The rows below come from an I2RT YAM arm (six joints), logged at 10 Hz.
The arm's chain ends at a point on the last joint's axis. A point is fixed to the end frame.
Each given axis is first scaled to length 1.
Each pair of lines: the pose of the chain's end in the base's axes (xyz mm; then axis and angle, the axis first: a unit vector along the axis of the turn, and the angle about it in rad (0 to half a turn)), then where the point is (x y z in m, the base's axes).
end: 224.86 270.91 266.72 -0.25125 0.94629 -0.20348 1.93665
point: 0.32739 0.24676 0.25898
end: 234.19 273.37 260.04 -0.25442 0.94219 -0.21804 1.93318
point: 0.33661 0.24831 0.25398
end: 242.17 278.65 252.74 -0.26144 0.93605 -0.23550 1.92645
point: 0.34458 0.25306 0.24905
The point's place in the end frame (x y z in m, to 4 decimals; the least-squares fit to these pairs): -0.0092 -0.0305 0.1007
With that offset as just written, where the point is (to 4 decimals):
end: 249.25 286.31 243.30 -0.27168 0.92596 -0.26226 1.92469
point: 0.3515 0.2598 0.2426
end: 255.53 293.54 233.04 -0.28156 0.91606 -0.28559 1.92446
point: 0.3576 0.2664 0.2349
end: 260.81 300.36 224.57 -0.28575 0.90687 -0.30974 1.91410
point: 0.3625 0.2723 0.2300
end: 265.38 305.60 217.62 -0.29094 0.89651 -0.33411 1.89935
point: 0.3666 0.2769 0.2271
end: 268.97 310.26 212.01 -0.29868 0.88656 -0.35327 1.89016
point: 0.3699 0.2817 0.2246
